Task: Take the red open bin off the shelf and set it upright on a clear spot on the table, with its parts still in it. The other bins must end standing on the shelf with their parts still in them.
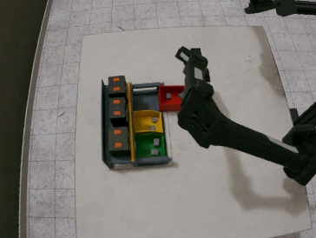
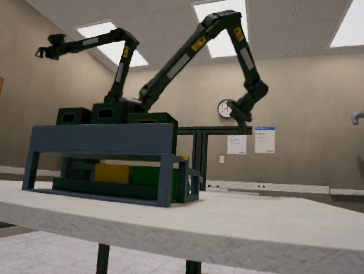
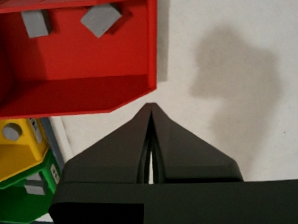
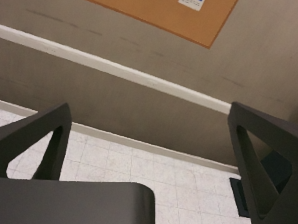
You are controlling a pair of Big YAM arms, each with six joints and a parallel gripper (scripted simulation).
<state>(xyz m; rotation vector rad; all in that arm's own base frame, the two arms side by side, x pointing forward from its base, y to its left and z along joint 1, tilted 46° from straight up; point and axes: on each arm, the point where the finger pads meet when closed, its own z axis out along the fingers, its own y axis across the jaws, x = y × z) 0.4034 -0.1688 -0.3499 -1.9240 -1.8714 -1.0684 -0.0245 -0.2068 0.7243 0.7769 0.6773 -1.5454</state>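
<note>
The red bin is 11 cm below my left hand and 8 cm ahead of it. From my left hand the other things lie so: green bin: 24 cm ahead, 23 cm to the left, 11 cm below; then yellow bin: 24 cm ahead, 12 cm to the left, 11 cm below.
</note>
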